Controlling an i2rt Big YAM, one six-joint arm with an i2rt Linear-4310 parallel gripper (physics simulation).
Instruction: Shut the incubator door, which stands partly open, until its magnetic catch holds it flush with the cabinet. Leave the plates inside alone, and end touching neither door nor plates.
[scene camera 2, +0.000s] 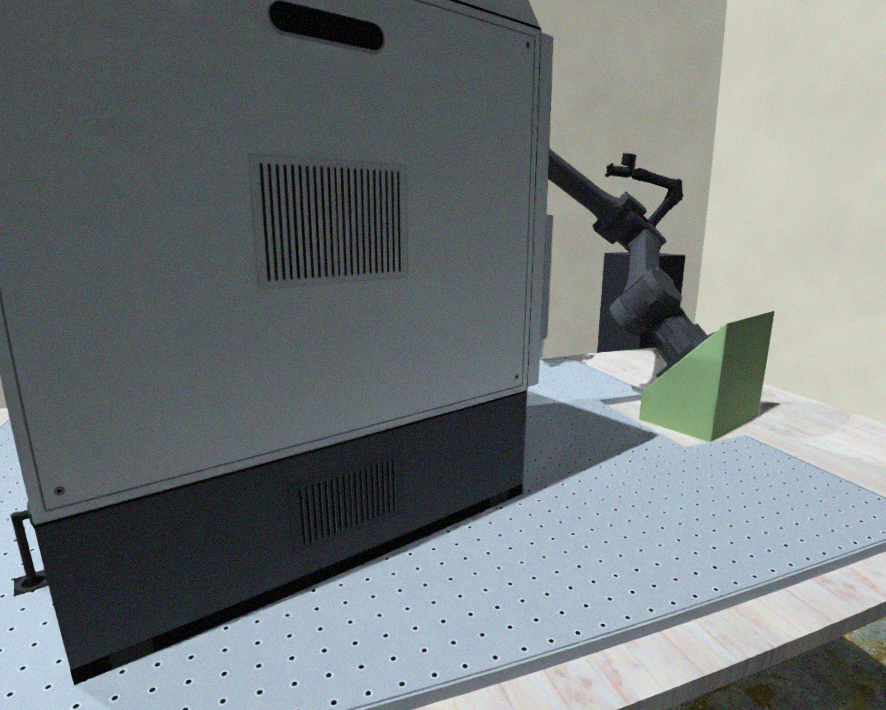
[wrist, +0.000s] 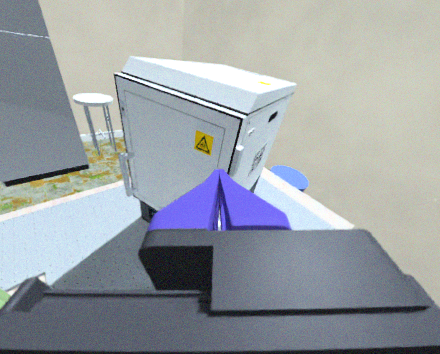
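Where they show: gripper, fingertip midpoint: (wrist: 219, 176); arm's base, link origin: (scene camera 2: 694, 359).
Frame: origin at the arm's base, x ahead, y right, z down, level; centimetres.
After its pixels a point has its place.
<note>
The incubator (scene camera 2: 177, 355) {x 80.6, y -15.7, z -14.2 cm} (wrist: 215, 75) {x 57.2, y 7.5, z -45.7 cm} shows from its side in the scene view and from its door side in the wrist view. The door (scene camera 2: 545, 184) {x 42.8, y -9.3, z -27.4 cm} (wrist: 165, 130) {x 45.0, y 5.7, z -34.2 cm} lies parallel to the cabinet front, with a thin dark seam along its top; it looks flush, though the catch does not show. Its pale handle (wrist: 125, 175) {x 39.4, y -5.1, z -17.7 cm} is at the left edge. My gripper (wrist: 219, 176) {x 31.7, y 30.2, z -42.7 cm} is shut and empty, with purple fingertips in front of and apart from the door; it is hidden in the scene view. The plates do not show.
A green wedge block (scene camera 2: 718, 377) {x 6.9, y -9.3, z -0.3 cm} stands by my arm's base. A dark arm (scene camera 2: 671, 193) stands behind it. The perforated board (scene camera 2: 665, 510) {x 32.1, y -21.1, z 9.3 cm} (wrist: 60, 225) {x 22.2, y -25.1, z 9.3 cm} lies under the incubator. A stool (wrist: 93, 99), a grey panel (wrist: 35, 100) and a blue round object (wrist: 290, 177) are farther off.
</note>
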